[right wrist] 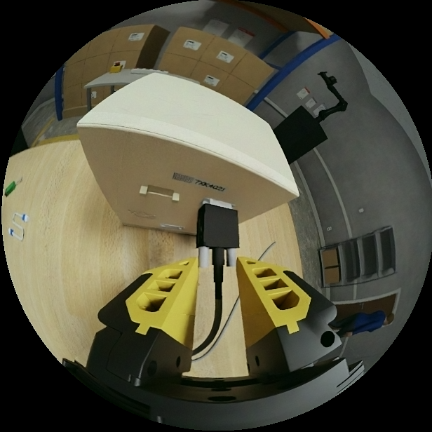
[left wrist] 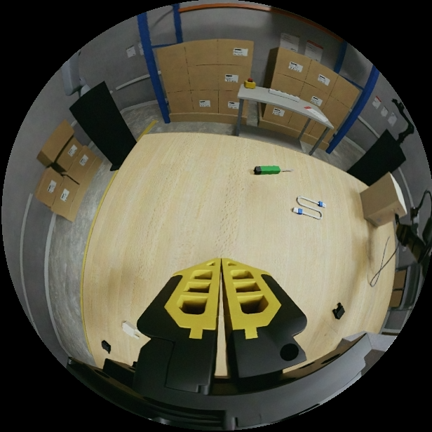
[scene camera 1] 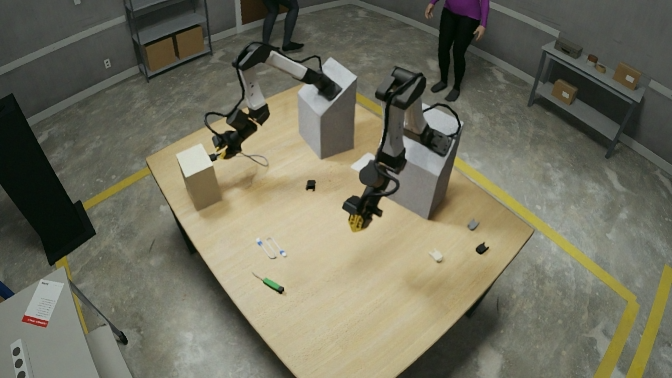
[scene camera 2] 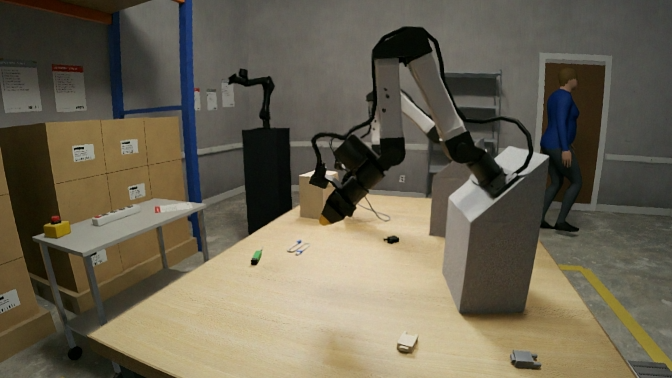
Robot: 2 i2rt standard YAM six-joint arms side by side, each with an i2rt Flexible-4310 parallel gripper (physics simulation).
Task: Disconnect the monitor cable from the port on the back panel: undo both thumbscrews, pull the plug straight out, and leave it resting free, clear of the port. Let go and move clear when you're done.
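Places are measured from the left arm's base along level axes (x ahead, y up, z right), in millimetres.
Where they show: left gripper, fingertip midpoint: [scene camera 1: 353, 232] [scene camera 2: 320, 223]; right gripper, fingertip midpoint: [scene camera 1: 218, 154]; left arm's base, origin of the base link: [scene camera 1: 425, 135] [scene camera 2: 492, 179]; right arm's base, origin of the base link: [scene camera 1: 325, 84].
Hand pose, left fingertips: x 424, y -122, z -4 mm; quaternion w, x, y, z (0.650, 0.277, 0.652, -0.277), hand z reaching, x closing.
Observation:
Each offset is from my left fingertips to the centre of the thing. Level surfaces: height alone.
The beige box {dz +673, dx +119, dy -86 mm} [scene camera 1: 200, 182] [scene camera 2: 311, 200] [left wrist: 381, 201] [right wrist: 145, 165] stands at the table's far left in scene camera 1. The black plug {dz +668, dx +20, dy -41 mm} [scene camera 1: 214, 157] [right wrist: 218, 225] is at the port on its back panel; whether it is fully seated I cannot tell. Its two pale thumbscrews [right wrist: 204, 256] [right wrist: 231, 256] point toward me. My right gripper [scene camera 1: 220, 154] [right wrist: 217, 262] is closed in on them, a fingertip against the outer side of each. The cable [right wrist: 218, 295] runs back between the fingers. My left gripper [scene camera 1: 355, 230] [scene camera 2: 322, 223] [left wrist: 220, 262] is shut and empty above the middle of the table.
On the table {dy -181 mm} [scene camera 1: 320, 310] lie a green screwdriver {dz +165, dx +239, dy -172 mm} [scene camera 1: 272, 285] [scene camera 2: 256, 257] [left wrist: 267, 170], a white-blue cable {dz +257, dx +123, dy -176 mm} [scene camera 1: 270, 250] [left wrist: 310, 214], a black adapter {dz +349, dx -200, dy -173 mm} [scene camera 1: 310, 185] [scene camera 2: 392, 239] [left wrist: 338, 310], a cream adapter {dz -224, dx -212, dy -173 mm} [scene camera 1: 436, 256] [scene camera 2: 407, 342], and grey {dz -279, dx -435, dy -173 mm} [scene camera 1: 473, 224] and black {dz -363, dx -351, dy -173 mm} [scene camera 1: 482, 248] adapters.

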